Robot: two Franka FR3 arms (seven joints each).
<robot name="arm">
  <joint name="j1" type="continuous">
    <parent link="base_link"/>
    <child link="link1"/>
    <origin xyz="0 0 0.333" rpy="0 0 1.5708"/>
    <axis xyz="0 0 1"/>
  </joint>
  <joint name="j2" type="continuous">
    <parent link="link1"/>
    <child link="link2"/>
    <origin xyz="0 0 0" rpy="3.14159 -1.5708 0"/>
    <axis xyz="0 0 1"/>
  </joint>
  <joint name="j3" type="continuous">
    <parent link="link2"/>
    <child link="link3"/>
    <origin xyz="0.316 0 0" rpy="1.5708 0 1.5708"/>
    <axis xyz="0 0 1"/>
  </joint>
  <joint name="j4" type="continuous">
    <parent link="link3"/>
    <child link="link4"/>
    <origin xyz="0.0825 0 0" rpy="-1.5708 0 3.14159"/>
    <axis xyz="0 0 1"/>
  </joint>
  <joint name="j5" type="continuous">
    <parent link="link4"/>
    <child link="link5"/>
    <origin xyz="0.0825 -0.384 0" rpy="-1.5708 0 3.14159"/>
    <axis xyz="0 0 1"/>
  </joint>
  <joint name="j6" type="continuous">
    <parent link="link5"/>
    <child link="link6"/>
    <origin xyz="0 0 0" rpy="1.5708 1.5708 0"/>
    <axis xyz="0 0 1"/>
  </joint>
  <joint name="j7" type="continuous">
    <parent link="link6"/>
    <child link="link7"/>
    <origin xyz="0 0.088 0" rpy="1.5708 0 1.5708"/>
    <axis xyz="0 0 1"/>
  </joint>
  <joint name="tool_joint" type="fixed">
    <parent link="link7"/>
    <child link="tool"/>
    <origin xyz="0 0 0.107"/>
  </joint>
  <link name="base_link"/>
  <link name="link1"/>
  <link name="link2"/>
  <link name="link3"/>
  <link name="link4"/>
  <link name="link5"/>
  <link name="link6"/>
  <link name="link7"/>
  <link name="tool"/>
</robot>
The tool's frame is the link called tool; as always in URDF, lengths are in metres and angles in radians. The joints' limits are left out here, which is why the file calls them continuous.
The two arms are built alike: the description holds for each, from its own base.
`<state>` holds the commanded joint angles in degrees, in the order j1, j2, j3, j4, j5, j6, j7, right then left.
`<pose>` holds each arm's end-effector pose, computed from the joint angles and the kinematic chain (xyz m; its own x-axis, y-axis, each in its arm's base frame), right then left.
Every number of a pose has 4 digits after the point.
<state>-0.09 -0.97 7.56 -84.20 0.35 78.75 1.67 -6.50 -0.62 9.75 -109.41 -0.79 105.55 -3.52</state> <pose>0.5235 0.0701 0.6639 0.9917 0.1017 -0.0783 0.1018 -0.9948 -0.0016 0.5502 0.0304 0.4924 0.9909 0.1213 -0.0575 0.1222 -0.9924 0.0114</pose>
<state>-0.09 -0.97 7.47 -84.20 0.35 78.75 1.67 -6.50 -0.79 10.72 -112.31 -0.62 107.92 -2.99</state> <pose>0.5236 0.0693 0.6639 0.9919 0.1001 -0.0783 0.1003 -0.9950 -0.0016 0.5453 0.0398 0.4736 0.9897 0.1285 -0.0636 0.1293 -0.9916 0.0093</pose>
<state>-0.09 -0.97 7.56 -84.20 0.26 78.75 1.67 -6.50 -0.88 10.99 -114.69 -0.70 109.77 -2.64</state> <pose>0.5235 0.0699 0.6639 0.9918 0.1013 -0.0783 0.1017 -0.9948 0.0000 0.5409 0.0420 0.4576 0.9892 0.1278 -0.0713 0.1289 -0.9916 0.0108</pose>
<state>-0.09 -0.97 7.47 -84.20 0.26 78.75 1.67 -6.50 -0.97 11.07 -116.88 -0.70 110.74 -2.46</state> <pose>0.5236 0.0691 0.6639 0.9919 0.0998 -0.0783 0.1001 -0.9950 0.0000 0.5350 0.0423 0.4421 0.9878 0.1260 -0.0910 0.1275 -0.9918 0.0103</pose>
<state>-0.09 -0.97 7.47 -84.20 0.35 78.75 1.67 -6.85 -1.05 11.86 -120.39 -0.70 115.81 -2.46</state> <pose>0.5236 0.0693 0.6639 0.9919 0.1001 -0.0783 0.1003 -0.9950 -0.0016 0.5311 0.0462 0.4218 0.9889 0.1348 -0.0626 0.1358 -0.9907 0.0117</pose>
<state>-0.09 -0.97 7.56 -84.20 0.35 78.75 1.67 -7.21 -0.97 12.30 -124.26 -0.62 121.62 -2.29</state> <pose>0.5235 0.0701 0.6639 0.9917 0.1017 -0.0783 0.1018 -0.9948 -0.0016 0.5262 0.0466 0.3988 0.9905 0.1339 -0.0301 0.1343 -0.9909 0.0114</pose>
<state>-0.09 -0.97 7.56 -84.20 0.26 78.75 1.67 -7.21 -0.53 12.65 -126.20 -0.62 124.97 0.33</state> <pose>0.5235 0.0699 0.6639 0.9918 0.1013 -0.0783 0.1017 -0.9948 0.0000 0.5240 0.0496 0.3847 0.9954 0.0952 -0.0124 0.0953 -0.9954 0.0109</pose>
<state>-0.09 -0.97 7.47 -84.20 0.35 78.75 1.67 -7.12 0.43 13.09 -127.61 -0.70 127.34 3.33</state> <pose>0.5236 0.0693 0.6639 0.9919 0.1001 -0.0783 0.1003 -0.9950 -0.0016 0.5220 0.0541 0.3688 0.9985 0.0535 -0.0116 0.0536 -0.9985 0.0086</pose>
